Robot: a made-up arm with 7 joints. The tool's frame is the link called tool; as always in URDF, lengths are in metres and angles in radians.
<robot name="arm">
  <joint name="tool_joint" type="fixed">
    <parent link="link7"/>
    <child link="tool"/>
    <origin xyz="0 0 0" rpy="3.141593 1.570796 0"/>
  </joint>
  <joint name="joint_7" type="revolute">
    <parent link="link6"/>
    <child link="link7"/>
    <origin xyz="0 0 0" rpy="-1.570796 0 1.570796"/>
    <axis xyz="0 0 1"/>
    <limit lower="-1.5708" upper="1.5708" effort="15" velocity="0.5"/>
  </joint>
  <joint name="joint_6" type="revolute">
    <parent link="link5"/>
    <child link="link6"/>
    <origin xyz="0 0 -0.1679" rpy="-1.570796 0 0"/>
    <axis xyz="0 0 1"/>
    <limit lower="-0.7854" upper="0.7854" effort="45" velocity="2.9"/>
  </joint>
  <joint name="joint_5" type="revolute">
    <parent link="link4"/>
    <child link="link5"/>
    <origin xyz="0 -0.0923 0" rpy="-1.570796 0 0"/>
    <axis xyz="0 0 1"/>
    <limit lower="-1.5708" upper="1.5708" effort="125" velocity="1.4"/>
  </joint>
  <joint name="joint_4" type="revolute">
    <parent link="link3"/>
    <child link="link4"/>
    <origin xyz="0 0 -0.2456" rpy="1.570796 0 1.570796"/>
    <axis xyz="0 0 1"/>
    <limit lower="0" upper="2.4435" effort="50" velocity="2.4"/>
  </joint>
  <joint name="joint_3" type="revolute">
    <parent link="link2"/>
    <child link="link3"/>
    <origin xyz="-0.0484 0 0" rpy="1.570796 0 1.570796"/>
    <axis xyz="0 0 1"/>
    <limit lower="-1.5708" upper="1.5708" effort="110" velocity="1"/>
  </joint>
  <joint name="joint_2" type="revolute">
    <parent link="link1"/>
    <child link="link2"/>
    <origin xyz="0 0 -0.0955" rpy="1.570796 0 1.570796"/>
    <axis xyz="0 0 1"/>
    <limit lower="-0.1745" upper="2" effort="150" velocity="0.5"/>
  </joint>
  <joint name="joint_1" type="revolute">
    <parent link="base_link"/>
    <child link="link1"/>
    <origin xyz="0 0.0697 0" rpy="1.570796 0 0"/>
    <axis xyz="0 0 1"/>
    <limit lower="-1.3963" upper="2" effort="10" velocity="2.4"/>
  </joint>
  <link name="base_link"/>
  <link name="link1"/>
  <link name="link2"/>
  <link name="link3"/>
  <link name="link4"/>
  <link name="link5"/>
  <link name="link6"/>
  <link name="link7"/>
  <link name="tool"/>
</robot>
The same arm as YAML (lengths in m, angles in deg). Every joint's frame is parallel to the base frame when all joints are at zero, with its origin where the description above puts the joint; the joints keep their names.
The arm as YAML. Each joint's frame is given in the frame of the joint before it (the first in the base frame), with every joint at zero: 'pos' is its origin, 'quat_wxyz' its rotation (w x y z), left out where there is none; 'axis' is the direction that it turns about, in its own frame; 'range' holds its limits. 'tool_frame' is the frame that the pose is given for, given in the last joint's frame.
length_unit: m
angle_unit: deg
joints:
  - joint: joint_1
    pos: [0.0, 0.0697, 0.0]
    axis: [0.0, -1.0, 0.0]
    range: [-80.0, 114.59]
  - joint: joint_2
    pos: [0.0, 0.0955, 0.0]
    axis: [1.0, 0.0, 0.0]
    range: [-10.0, 114.59]
  - joint: joint_3
    pos: [0.0, 0.0, -0.0484]
    axis: [0.0, 0.0, 1.0]
    range: [-90.0, 90.0]
  - joint: joint_4
    pos: [0.0, 0.0, -0.2456]
    axis: [0.0, -1.0, 0.0]
    range: [0.0, 140.0]
  - joint: joint_5
    pos: [0.0, 0.0, -0.0923]
    axis: [0.0, 0.0, 1.0]
    range: [-90.0, 90.0]
  - joint: joint_6
    pos: [0.0, 0.0, -0.1679]
    axis: [0.0, 1.0, 0.0]
    range: [-45.0, 45.0]
  - joint: joint_7
    pos: [0.0, 0.0, 0.0]
    axis: [-1.0, 0.0, 0.0]
    range: [-90.0, 90.0]
tool_frame:
  pos: [0.0, 0.0, 0.0]
  quat_wxyz: [1.0, 0.0, 0.0, 0.0]

